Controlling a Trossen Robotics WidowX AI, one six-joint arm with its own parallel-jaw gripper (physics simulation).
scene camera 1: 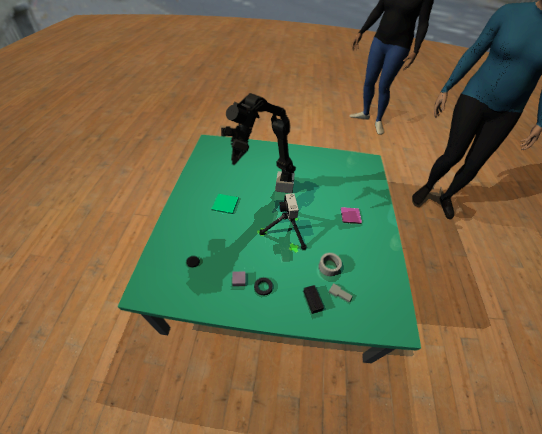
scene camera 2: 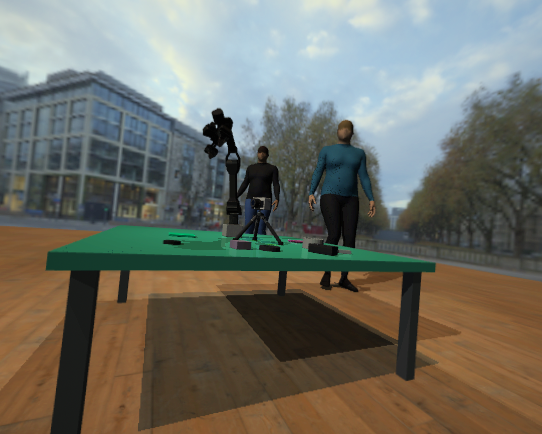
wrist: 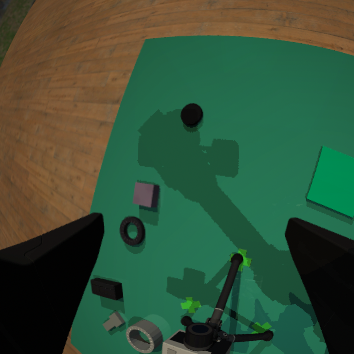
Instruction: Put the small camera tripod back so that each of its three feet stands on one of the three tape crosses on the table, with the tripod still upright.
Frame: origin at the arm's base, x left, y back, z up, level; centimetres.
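Seen in the pictures: gripper, fingertip midpoint: [scene camera 1: 232,162] [scene camera 2: 214,152] [wrist: 199,226]; arm's base, origin of the base link: [scene camera 1: 286,177] [scene camera 2: 233,224].
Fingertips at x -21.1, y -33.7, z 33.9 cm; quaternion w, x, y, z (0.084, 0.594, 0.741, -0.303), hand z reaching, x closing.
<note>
Pixels of each thing's top centre, then the offset from my fingertips to it. "spot": a spot on its surface instead.
- small tripod, surface spot: [wrist: 227,290] [scene camera 1: 272,222] spot: dx +18.4, dy -0.7, dz -33.6 cm
- upper tape cross, surface spot: [wrist: 241,260] spot: dx +13.3, dy -1.3, dz -39.9 cm
- lower left cross, middle of its top: [wrist: 190,304] dx +30.7, dy -8.4, dz -41.3 cm
- lower right cross, middle of its top: [wrist: 260,329] dx +28.5, dy +11.0, dz -41.3 cm
- green square, surface spot: [wrist: 332,182] [scene camera 1: 225,204] spot: dx -9.2, dy +11.9, dz -40.4 cm
- pink square, surface spot: [scene camera 1: 351,215] spot: dx +60.2, dy +18.2, dz -40.4 cm
- black disc, middle of its top: [wrist: 190,113] [scene camera 2: 172,240] [scene camera 1: 192,261] dx -15.4, dy -25.7, dz -40.4 cm
- purple block, middle of its top: [wrist: 142,193] [scene camera 2: 240,240] [scene camera 1: 238,277] dx +8.2, dy -30.6, dz -38.6 cm
- black ring, middle of its top: [wrist: 129,230] [scene camera 2: 269,246] [scene camera 1: 263,285] dx +19.6, dy -31.8, dz -39.9 cm
- grey ring, middle of its top: [wrist: 138,339] [scene camera 1: 331,261] [scene camera 2: 313,238] dx +48.6, dy -16.1, dz -36.6 cm
- black block, middle of its top: [wrist: 101,289] [scene camera 2: 323,244] [scene camera 1: 314,297] dx +41.9, dy -34.5, dz -37.9 cm
- grey piece, middle of its top: [wrist: 110,322] [scene camera 1: 341,292] dx +54.2, dy -29.2, dz -39.9 cm
The small tripod [scene camera 1: 274,224] [scene camera 2: 258,215] [wrist: 227,290] stands upright with a grey camera [scene camera 1: 291,205] [scene camera 2: 261,203] [wrist: 175,347] on top. In the wrist view, one foot overlaps the upper tape cross [wrist: 242,260]. Another foot lies just off the lower left cross [wrist: 190,304], which also shows bare in scene camera 1 [scene camera 1: 294,247]. The third foot is at the edge of the lower right cross [wrist: 261,328]. My gripper [scene camera 1: 235,161] [scene camera 2: 210,152] [wrist: 199,226] is open and empty, high above the table and well away from the tripod.
A green square [scene camera 1: 225,203] [wrist: 332,182], pink square [scene camera 1: 351,215], black disc [scene camera 1: 193,261], purple block [scene camera 1: 239,278], black ring [scene camera 1: 256,286], grey ring [scene camera 1: 323,269], black block [scene camera 1: 313,299] and grey piece [scene camera 1: 341,293] lie around the tripod. The arm base [scene camera 1: 285,183] is behind it. Two people stand beyond the table.
</note>
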